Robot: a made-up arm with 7 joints.
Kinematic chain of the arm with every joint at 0, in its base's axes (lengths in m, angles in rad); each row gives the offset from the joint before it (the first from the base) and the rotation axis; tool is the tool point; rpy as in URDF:
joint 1: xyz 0 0 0.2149 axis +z
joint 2: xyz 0 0 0 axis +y
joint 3: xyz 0 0 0.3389 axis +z
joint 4: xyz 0.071 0 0 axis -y
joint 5: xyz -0.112 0 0.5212 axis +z
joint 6: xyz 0 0 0 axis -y
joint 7: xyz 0.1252 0 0 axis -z
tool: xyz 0 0 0 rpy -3.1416 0 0
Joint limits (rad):
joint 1: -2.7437..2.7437
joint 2: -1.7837..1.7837
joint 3: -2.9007..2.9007
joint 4: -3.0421..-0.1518
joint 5: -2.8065..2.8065
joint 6: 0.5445..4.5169
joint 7: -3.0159..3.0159
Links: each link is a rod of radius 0.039 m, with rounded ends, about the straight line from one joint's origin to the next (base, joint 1, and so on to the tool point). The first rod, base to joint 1, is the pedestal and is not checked.
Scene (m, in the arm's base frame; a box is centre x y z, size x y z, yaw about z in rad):
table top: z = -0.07
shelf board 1: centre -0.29 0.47 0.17 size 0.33 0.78 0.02 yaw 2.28
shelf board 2: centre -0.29 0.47 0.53 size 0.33 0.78 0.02 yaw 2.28
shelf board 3: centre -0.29 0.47 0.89 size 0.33 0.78 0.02 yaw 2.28
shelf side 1: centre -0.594 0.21 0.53 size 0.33 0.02 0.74 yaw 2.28
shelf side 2: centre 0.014 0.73 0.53 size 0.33 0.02 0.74 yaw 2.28
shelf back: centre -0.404 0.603 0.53 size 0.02 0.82 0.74 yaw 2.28
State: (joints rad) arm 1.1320 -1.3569 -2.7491 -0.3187 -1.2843 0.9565 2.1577
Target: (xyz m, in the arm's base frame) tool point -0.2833 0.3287 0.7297
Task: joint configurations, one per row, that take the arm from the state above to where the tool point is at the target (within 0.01 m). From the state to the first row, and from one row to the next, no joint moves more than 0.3 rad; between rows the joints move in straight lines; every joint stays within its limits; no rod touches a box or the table.
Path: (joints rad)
1: 1.0184 -1.1061 -2.7037 -0.3604 -1.5344 0.9003 2.2303
2: 0.9048 -0.8554 -2.6582 -0.4021 -1.7844 0.8442 2.3029
3: 0.7912 -0.6046 -2.6128 -0.4438 -2.0345 0.7880 2.3754
4: 0.6776 -0.3539 -2.5673 -0.4855 -2.2845 0.7318 2.4480
5: 0.5641 -0.1031 -2.5219 -0.5272 -2.5346 0.6757 2.5206
6: 0.2964 0.0963 -2.5850 -0.8131 -2.2829 0.6538 2.4601
7: 0.0287 0.2956 -2.6482 -1.0990 -2.0313 0.6319 2.3996
8: -0.2390 0.4950 -2.7113 -1.3849 -1.7797 0.6101 2.3392
9: -0.5067 0.6943 -2.7744 -1.6709 -1.5281 0.5882 2.2787
10: -0.7744 0.8937 -2.8376 -1.9568 -1.2764 0.5664 2.2182
11: -1.0421 1.0930 -2.9007 -2.2427 -1.0248 0.5445 2.1577
12: -1.0205 0.8438 -2.9007 -2.0916 -1.0590 0.5445 2.1577
13: -0.9990 0.5946 -2.9007 -1.9404 -1.0932 0.5445 2.1577

